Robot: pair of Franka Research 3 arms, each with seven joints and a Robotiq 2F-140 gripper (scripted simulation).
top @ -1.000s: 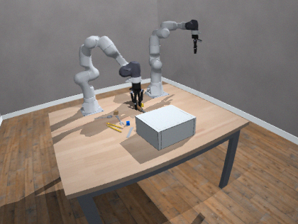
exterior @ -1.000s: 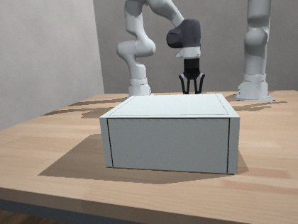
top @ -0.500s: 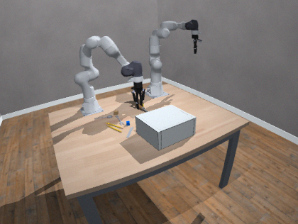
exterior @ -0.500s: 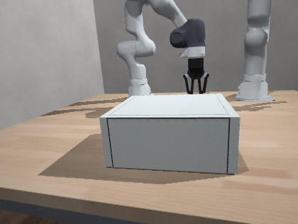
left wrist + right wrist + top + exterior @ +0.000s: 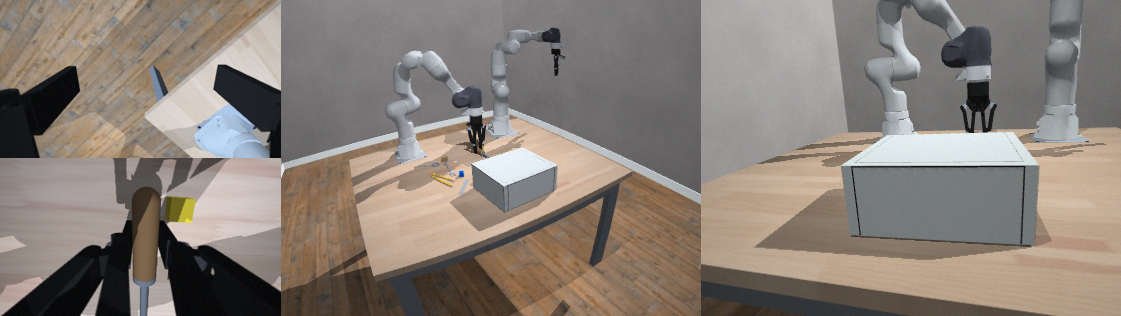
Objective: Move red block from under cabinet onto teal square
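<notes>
Right now the yellow block is 40 mm to the left of my right hand, 30 mm behind it and 20 mm below it. The rest, counted from my right hand: wrench-like tool (240 mm to the right, 110 mm ahead, 30 mm below); then hook tool (140 mm ahead, 50 mm to the left, 20 mm below); then brown block (220 mm to the right, 20 mm below, 10 mm behind).
</notes>
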